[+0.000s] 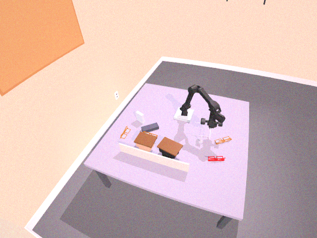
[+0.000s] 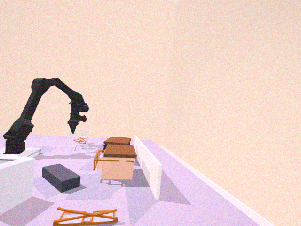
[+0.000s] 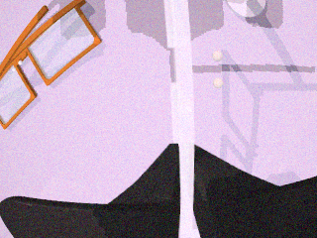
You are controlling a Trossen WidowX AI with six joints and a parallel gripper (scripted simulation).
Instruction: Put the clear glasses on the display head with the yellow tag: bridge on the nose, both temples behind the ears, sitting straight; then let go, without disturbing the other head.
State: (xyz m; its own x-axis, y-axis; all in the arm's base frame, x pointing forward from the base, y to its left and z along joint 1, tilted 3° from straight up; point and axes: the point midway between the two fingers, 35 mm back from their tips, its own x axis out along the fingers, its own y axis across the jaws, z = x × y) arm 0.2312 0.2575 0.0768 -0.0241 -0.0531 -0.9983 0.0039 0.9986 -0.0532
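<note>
My gripper tip is 9 cm short of the white stand, 7 cm to the left of it and 6 cm above it. Round my gripper tip: dark head: 31 cm to the right, 24 cm ahead, 3 cm below; then tan head: 53 cm to the right, 20 cm ahead, 3 cm below; then white panel: 44 cm to the right, 36 cm ahead, 3 cm below.
</note>
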